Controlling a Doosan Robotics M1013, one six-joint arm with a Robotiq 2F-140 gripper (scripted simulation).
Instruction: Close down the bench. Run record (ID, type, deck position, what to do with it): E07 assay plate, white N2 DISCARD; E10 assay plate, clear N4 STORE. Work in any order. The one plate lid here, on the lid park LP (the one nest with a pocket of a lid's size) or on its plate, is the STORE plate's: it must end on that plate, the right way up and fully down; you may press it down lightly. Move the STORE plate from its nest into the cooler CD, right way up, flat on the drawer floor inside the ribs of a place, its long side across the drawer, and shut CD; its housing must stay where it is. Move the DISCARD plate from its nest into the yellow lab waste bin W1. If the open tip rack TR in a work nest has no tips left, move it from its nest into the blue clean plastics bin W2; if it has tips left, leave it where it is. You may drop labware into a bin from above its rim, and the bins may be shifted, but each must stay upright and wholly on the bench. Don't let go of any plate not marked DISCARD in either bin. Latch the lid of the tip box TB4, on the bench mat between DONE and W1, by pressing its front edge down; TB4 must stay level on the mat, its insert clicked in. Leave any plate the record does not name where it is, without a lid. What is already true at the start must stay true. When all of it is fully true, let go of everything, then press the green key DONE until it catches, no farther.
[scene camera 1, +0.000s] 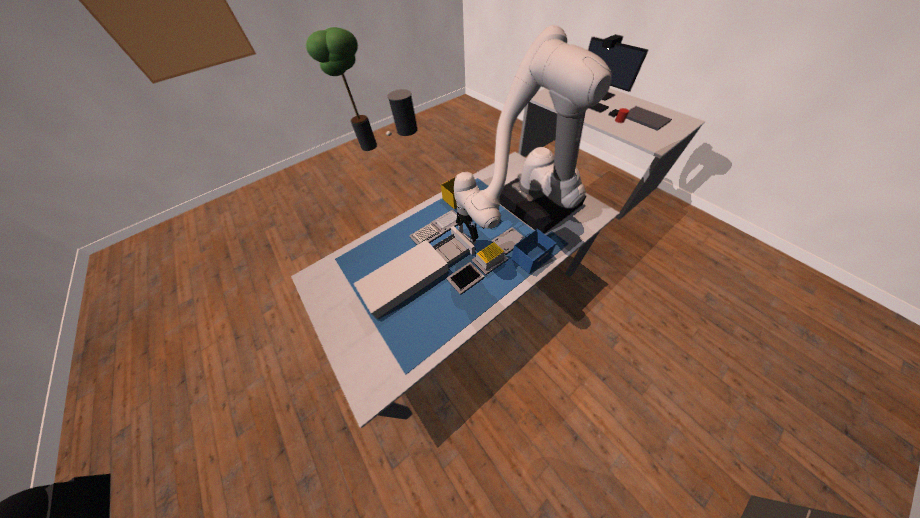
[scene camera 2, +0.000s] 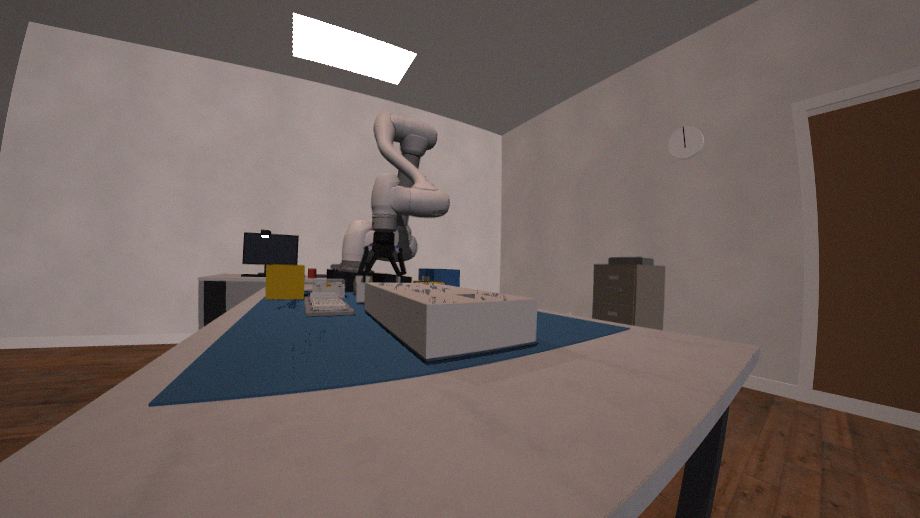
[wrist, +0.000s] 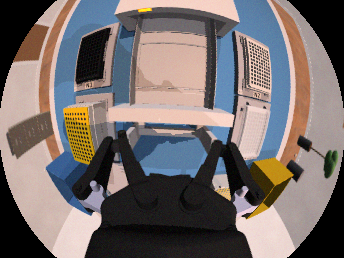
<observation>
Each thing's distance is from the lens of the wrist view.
gripper (wrist: 170, 129): 21 cm
yellow bin W1 (wrist: 272, 176): 36 cm
blue bin W2 (wrist: 64, 167): 37 cm
white gridded plate (wrist: 257, 68): 29 cm
The marked spots on the white gridded plate and the blue bin W2 are 55 cm apart.
</observation>
